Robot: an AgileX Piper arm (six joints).
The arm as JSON. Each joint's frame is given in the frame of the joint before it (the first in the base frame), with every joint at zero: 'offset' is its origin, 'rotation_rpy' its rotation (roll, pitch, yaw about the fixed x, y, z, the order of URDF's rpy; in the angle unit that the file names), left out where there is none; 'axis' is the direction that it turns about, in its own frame. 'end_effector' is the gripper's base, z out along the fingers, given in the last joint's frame.
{
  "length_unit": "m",
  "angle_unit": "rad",
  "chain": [
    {
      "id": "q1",
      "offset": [
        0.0,
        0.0,
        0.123
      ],
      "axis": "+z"
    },
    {
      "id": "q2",
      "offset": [
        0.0,
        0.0,
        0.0
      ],
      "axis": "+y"
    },
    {
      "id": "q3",
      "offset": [
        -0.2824,
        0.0,
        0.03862
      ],
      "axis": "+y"
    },
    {
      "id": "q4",
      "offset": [
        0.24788,
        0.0,
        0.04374
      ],
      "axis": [
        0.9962,
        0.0,
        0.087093
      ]
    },
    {
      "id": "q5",
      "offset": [
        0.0,
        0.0,
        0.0
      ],
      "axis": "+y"
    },
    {
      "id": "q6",
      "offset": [
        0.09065,
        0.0,
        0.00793
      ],
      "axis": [
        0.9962,
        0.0,
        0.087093
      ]
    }
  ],
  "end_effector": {
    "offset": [
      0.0,
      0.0,
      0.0
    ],
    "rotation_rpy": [
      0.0,
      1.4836,
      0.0
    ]
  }
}
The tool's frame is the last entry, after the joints.
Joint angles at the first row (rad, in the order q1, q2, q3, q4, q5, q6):
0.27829 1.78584 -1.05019 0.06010 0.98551 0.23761
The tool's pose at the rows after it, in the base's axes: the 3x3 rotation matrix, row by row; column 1 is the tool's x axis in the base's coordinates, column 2 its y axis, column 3 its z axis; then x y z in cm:
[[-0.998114 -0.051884 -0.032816], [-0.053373 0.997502 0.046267], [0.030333 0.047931 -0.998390]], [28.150 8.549 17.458]
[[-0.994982 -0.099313 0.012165], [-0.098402 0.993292 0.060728], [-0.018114 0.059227 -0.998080]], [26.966 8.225 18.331]
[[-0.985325 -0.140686 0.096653], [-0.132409 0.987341 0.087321], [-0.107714 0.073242 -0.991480]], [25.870 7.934 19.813]
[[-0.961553 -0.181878 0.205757], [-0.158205 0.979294 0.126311], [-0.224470 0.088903 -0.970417]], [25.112 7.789 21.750]
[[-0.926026 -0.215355 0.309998], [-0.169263 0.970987 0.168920], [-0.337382 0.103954 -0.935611]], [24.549 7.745 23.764]
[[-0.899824 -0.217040 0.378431], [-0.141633 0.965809 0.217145], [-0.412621 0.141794 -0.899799]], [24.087 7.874 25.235]
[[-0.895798 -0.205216 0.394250], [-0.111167 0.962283 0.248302], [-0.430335 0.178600 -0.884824]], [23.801 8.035 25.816]
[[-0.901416 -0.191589 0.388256], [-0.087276 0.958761 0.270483], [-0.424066 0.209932 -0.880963]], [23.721 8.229 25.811]
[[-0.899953 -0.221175 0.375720], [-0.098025 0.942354 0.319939], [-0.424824 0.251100 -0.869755]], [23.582 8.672 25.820]
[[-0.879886 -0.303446 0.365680], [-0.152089 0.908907 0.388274], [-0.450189 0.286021 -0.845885]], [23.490 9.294 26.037]
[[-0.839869 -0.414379 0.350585], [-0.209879 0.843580 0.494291], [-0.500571 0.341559 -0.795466]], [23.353 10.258 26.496]
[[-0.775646 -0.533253 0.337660], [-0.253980 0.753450 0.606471], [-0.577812 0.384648 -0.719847]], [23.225 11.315 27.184]
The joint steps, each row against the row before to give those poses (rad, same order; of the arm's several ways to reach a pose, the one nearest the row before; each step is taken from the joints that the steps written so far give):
0.00000 -0.06331 0.04917 0.00542 -0.02914 -0.05032
-0.00001 -0.06833 0.05066 0.00337 -0.02950 -0.04874
-0.00001 -0.08857 0.04392 0.00550 -0.04409 -0.04175
0.00002 -0.09015 0.02280 0.01348 -0.04990 -0.04349
0.00001 -0.07898 0.00644 0.02123 -0.04399 -0.03829
0.00000 -0.05412 0.00199 0.04418 -0.03211 -0.01501
0.00002 -0.02094 0.00001 0.03864 -0.00384 0.00002
-0.00003 -0.00056 0.00214 0.03437 -0.00001 -0.00003
0.00001 0.00001 0.00383 0.07729 0.00001 -0.06780
0.00001 -0.00002 0.00003 0.10692 -0.00003 -0.14027
-0.00003 0.00001 -0.00002 0.17250 0.00633 -0.20687
0.00180 0.00000 0.00000 0.19466 0.01291 -0.23344

